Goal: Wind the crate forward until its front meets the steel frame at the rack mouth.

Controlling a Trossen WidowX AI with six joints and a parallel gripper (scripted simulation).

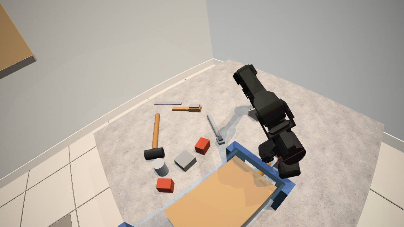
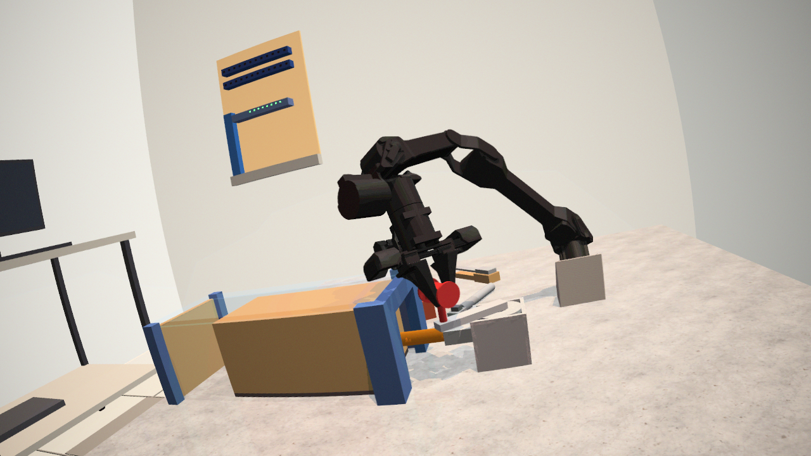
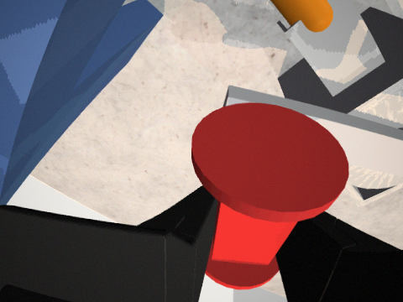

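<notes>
My gripper tip is 3 cm to the left of the crank handle, 3 cm above it and 2 cm past it. Also, from my gripper tip: blue steel frame: 9 cm ahead, 6 cm to the right, 3 cm below; red knob: 1 cm to the right, 1 cm ahead; grey winch: 10 cm below, 8 cm to the right, 8 cm behind.
</notes>
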